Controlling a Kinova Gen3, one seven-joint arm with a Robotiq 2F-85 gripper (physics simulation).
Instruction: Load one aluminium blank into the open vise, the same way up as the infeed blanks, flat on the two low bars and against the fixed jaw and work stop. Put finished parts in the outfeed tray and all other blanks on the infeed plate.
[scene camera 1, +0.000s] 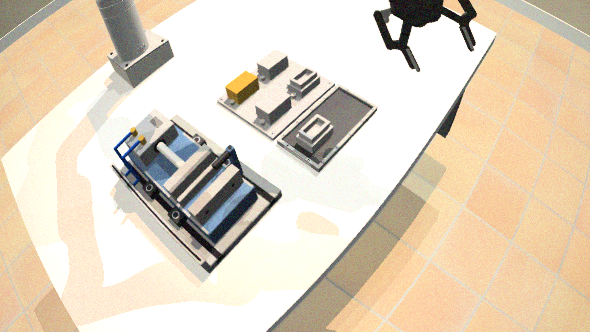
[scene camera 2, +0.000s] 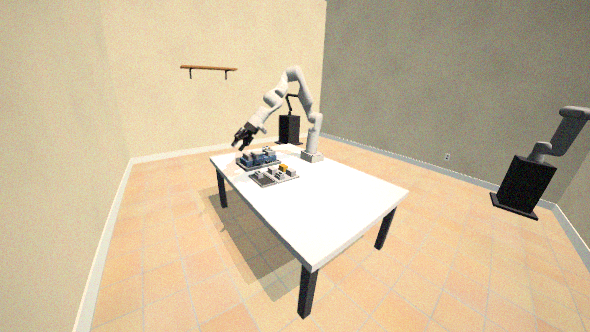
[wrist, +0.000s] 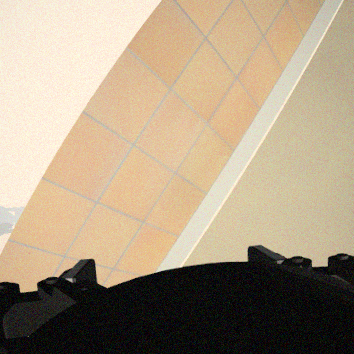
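Seen in the pictures: gripper, fingertip midpoint: (scene camera 1: 445, 60) (scene camera 2: 235, 148); arm's base, origin of the base link: (scene camera 1: 133, 51) (scene camera 2: 310, 152).
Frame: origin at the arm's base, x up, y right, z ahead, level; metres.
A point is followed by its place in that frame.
My gripper (scene camera 1: 445, 59) @[x 0.181, y -0.113, z 0.726 m] (scene camera 2: 238, 146) @[x 0.181, y -0.113, z 0.726 m] (wrist: 172, 270) @[x 0.181, y -0.113, z 0.726 m] is open and empty, high above the table's far end. The blue vise (scene camera 1: 165, 167) @[x -0.003, y 0.188, z 0.378 m] (scene camera 2: 257, 159) @[x -0.003, y 0.119, z 0.450 m] is open; no blank shows between its moving jaw (scene camera 1: 190, 169) @[x 0.032, y 0.173, z 0.450 m] and fixed jaw (scene camera 1: 216, 194) @[x 0.031, y 0.180, z 0.516 m]. The infeed plate (scene camera 1: 265, 93) @[x -0.055, y -0.077, z 0.393 m] holds a grey block (scene camera 1: 272, 65) @[x -0.020, y -0.127, z 0.377 m], another grey block (scene camera 1: 273, 109) @[x -0.020, y -0.027, z 0.457 m], an orange block (scene camera 1: 242, 87) @[x -0.020, y -0.043, z 0.365 m] (scene camera 2: 283, 168) @[x -0.030, y -0.079, z 0.369 m] and a grey part with a hollowed top (scene camera 1: 304, 81) @[x -0.022, y -0.122, z 0.463 m]. A similar hollowed part (scene camera 1: 315, 132) @[x -0.022, y -0.024, z 0.552 m] stands at the near end of the outfeed tray (scene camera 1: 345, 110) @[x -0.057, y -0.126, z 0.556 m] (scene camera 2: 263, 181) @[x -0.057, y -0.111, z 0.559 m]. The wrist view shows none of these.
A dark rod (scene camera 1: 222, 157) @[x 0.032, y 0.126, z 0.481 m] on a blue post reaches over the vise jaws. Blue pipes with yellow caps (scene camera 1: 133, 132) @[x 0.044, y 0.186, z 0.298 m] rise at the vise's end. The arm's base (scene camera 1: 145, 62) @[x -0.017, y 0.006, z 0.060 m] (scene camera 2: 312, 157) @[x -0.015, y -0.076, z 0.062 m] stands on the white table (scene camera 2: 340, 200) @[x -0.063, y -0.542, z 0.368 m]. Other arms on black pedestals (scene camera 2: 525, 185) stand beyond the table.
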